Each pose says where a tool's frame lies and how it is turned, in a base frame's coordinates. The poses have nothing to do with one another.
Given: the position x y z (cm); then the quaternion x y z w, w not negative.
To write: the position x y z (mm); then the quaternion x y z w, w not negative. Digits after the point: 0 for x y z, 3 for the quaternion.
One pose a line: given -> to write
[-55.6 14.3 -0.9 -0.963 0.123 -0.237 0.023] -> [-556 143 -9 -0.963 0.123 -0.237 0.023]
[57.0 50.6 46.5 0.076 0.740 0.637 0.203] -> [570 506 465 0.076 0.740 0.637 0.203]
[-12.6 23.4 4.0 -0.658 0.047 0.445 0.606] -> [-126 234 40 -0.658 0.047 0.445 0.606]
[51.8 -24.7 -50.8 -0.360 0.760 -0.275 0.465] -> [518 -247 -508 -0.360 0.760 -0.275 0.465]
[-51.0 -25.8 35.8 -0.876 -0.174 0.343 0.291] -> [-510 -258 358 -0.876 -0.174 0.343 0.291]
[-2.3 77.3 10.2 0.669 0.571 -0.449 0.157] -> [-23 773 102 0.669 0.571 -0.449 0.157]
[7.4 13.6 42.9 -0.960 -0.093 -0.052 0.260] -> [74 136 429 -0.960 -0.093 -0.052 0.260]
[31.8 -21.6 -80.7 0.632 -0.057 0.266 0.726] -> [318 -216 -807 0.632 -0.057 0.266 0.726]
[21.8 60.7 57.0 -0.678 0.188 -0.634 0.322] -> [218 607 570 -0.678 0.188 -0.634 0.322]
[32.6 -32.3 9.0 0.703 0.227 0.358 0.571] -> [326 -323 90 0.703 0.227 0.358 0.571]
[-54.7 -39.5 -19.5 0.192 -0.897 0.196 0.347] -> [-547 -395 -195 0.192 -0.897 0.196 0.347]
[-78.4 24.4 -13.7 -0.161 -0.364 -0.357 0.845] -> [-784 244 -137 -0.161 -0.364 -0.357 0.845]
